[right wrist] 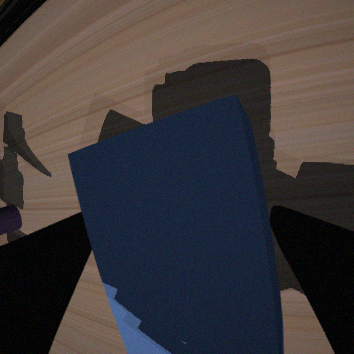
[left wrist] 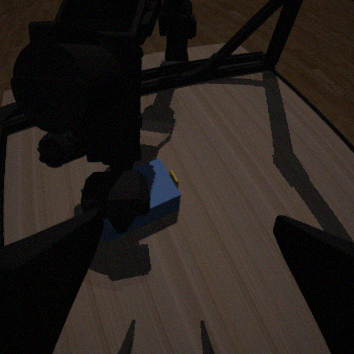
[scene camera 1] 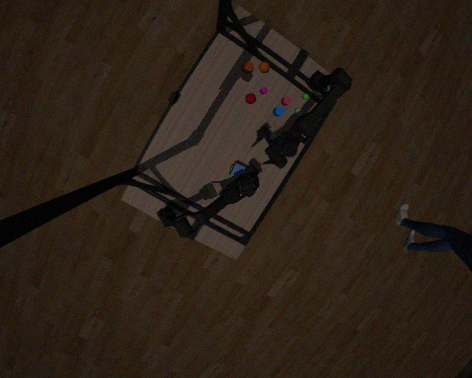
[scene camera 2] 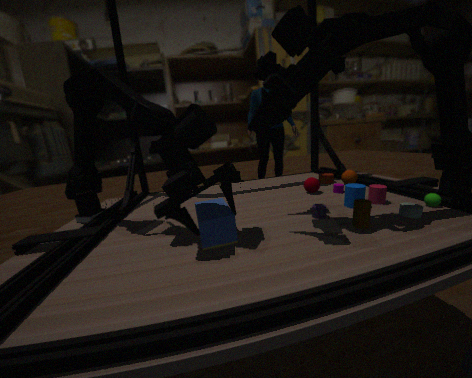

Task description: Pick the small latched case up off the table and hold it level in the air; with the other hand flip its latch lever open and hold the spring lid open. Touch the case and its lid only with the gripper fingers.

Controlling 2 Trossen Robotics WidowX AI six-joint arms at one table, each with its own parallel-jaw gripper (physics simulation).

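Seen in the pictures: left gripper, between the fingertips: (left wrist: 191,221) (scene camera 1: 257,155) (scene camera 2: 252,131); right gripper, between the fingertips: (right wrist: 184,215) (scene camera 1: 246,174) (scene camera 2: 217,225); left arm's base, origin of its link: (scene camera 1: 313,83) (scene camera 2: 454,193); right arm's base, origin of its link: (left wrist: 176,55) (scene camera 1: 167,212) (scene camera 2: 90,213).
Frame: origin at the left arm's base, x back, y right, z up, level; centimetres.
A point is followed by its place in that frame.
The small blue case (scene camera 1: 237,169) @[y -0.3, x -63.9, z 4.1 cm] (scene camera 2: 217,227) @[y -10.5, x -62.1, z 2.2 cm] (left wrist: 164,187) @[y 0.5, x -63.3, z 4.1 cm] (right wrist: 175,200) @[y -8.2, x -63.7, z 4.1 cm] is tilted in scene camera 2, with a shadow close below it. Its lid looks shut in the left wrist view. A yellow part (left wrist: 173,177) @[y 2.2, x -65.1, z 3.4 cm] shows at its far side; the latch's state is unclear. My right gripper (scene camera 2: 216,224) @[y -6.4, x -62.7, z 0.8 cm] (right wrist: 184,215) @[y -6.4, x -62.7, z 0.8 cm] is shut on the case, one finger at each side. Whether the case touches the table is hard to tell. My left gripper (scene camera 1: 259,153) @[y 0.2, x -53.3, z 19.5 cm] (left wrist: 191,221) @[y 0.2, x -53.3, z 19.5 cm] is open and empty, above and apart from the case.
Loose pieces stand on the left arm's side: a red ball (scene camera 1: 250,98) @[y 19.0, x -32.7, z 3.2 cm] (scene camera 2: 312,185) @[y 16.5, x -32.8, z 1.3 cm], an orange ball (scene camera 1: 264,67) @[y 24.7, x -15.9, z 3.3 cm] (scene camera 2: 349,176) @[y 22.8, x -16.1, z 1.7 cm], a blue cylinder (scene camera 1: 279,111) @[y 3.7, x -27.0, z 3.7 cm] (scene camera 2: 355,195) @[y 1.5, x -27.6, z 1.7 cm], a pink cylinder (scene camera 1: 286,101) @[y 4.4, x -20.1, z 2.7 cm] (scene camera 2: 377,194) @[y 2.8, x -20.4, z 0.9 cm] and a brown cylinder (scene camera 2: 362,214) @[y -9.0, x -32.9, z 1.3 cm]. Black rails edge the table.
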